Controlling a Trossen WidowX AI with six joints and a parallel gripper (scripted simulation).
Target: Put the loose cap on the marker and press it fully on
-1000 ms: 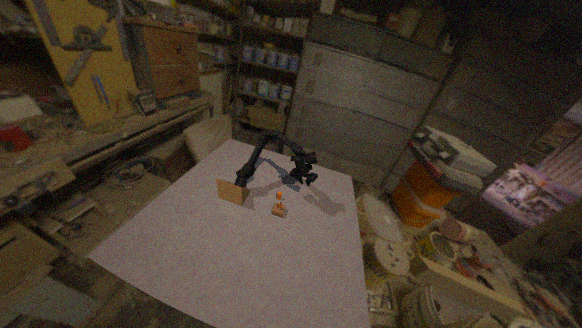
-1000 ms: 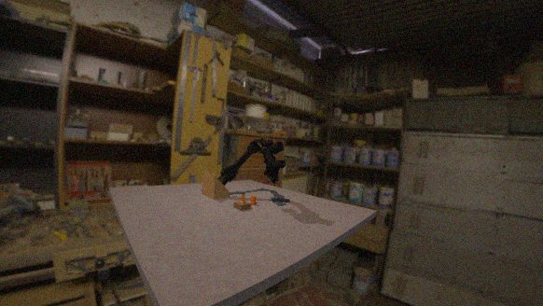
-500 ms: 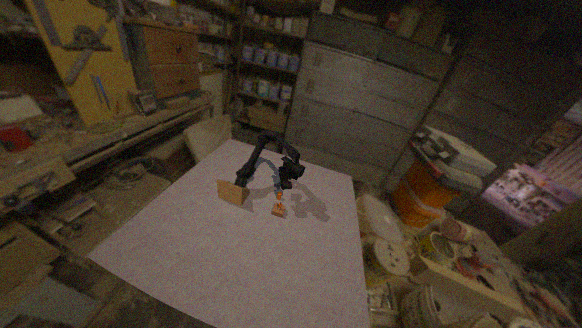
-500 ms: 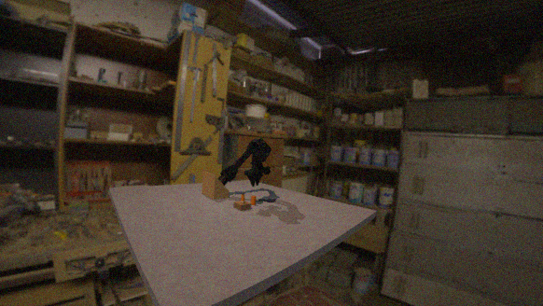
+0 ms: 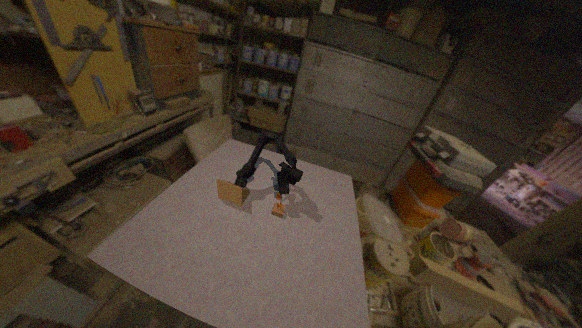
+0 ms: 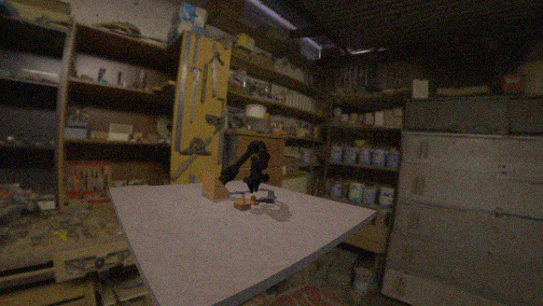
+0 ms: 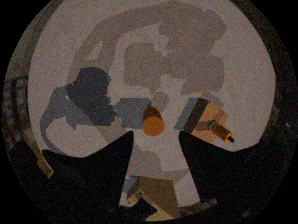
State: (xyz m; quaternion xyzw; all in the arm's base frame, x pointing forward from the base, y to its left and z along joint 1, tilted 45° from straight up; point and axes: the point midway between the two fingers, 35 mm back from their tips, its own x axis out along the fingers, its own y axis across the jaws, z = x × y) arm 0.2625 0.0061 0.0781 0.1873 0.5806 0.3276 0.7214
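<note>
The orange cap lies 5 cm below my gripper tip. Round my gripper tip: holder block 11 cm to the right, 6 cm below, 2 cm ahead.
</note>
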